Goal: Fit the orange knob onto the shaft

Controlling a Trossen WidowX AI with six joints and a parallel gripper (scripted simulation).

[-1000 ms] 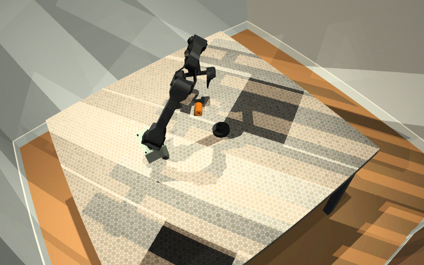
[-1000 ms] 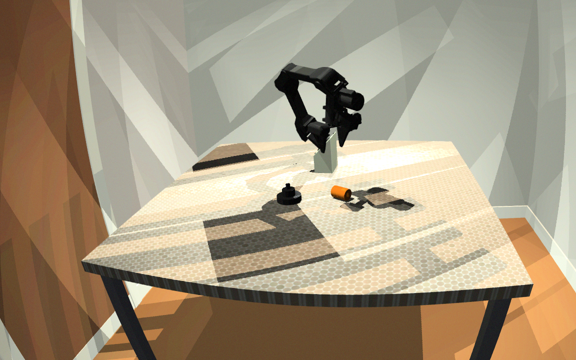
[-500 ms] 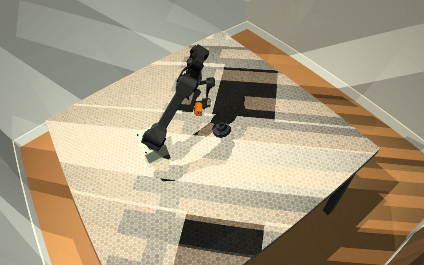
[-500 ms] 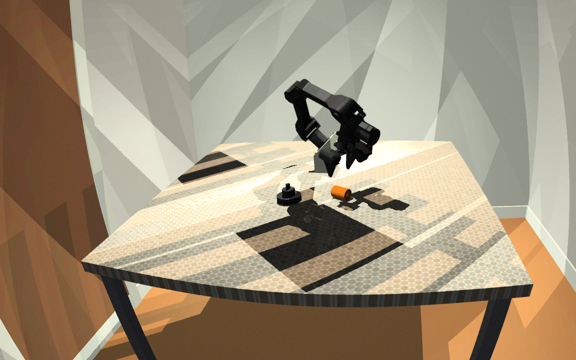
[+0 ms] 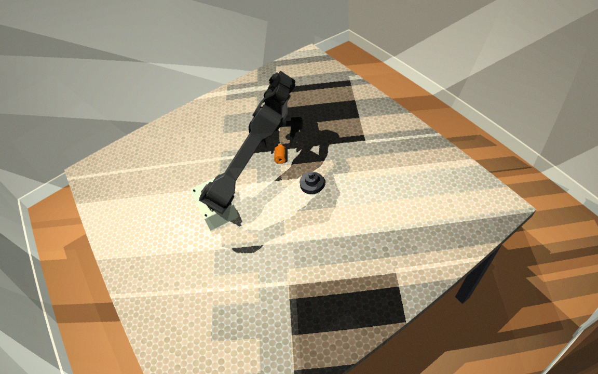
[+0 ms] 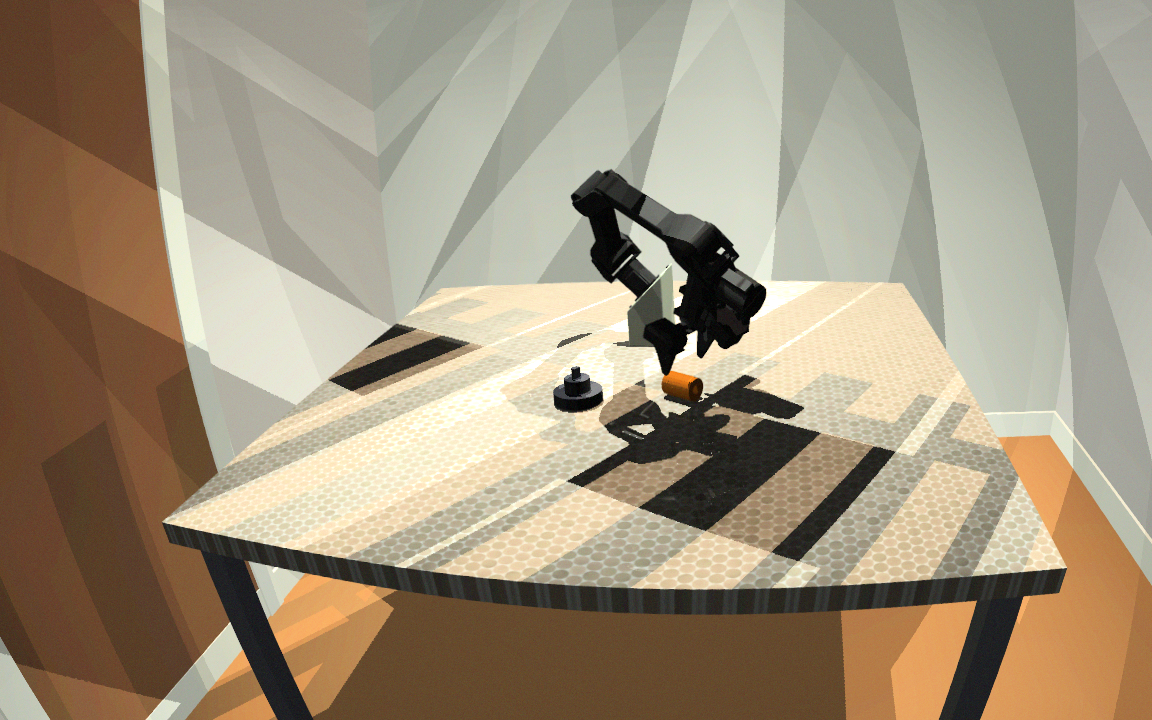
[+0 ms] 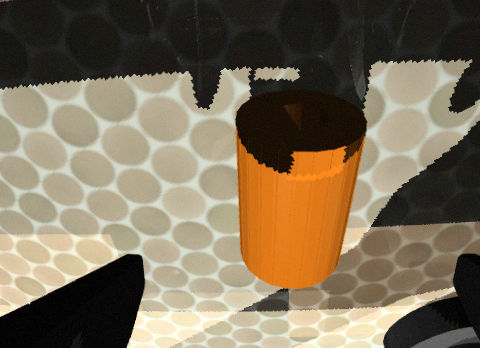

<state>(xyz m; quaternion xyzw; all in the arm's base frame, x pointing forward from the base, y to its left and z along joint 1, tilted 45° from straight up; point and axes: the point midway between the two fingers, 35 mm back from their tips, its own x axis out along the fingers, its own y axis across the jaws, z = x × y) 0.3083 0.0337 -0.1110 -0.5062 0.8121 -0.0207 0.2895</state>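
Now: the orange knob 40 mm below my gripper tip. The rest, counted from my gripper tip: dark round pedestal: 10 mm ahead, 180 mm to the right, 30 mm below.
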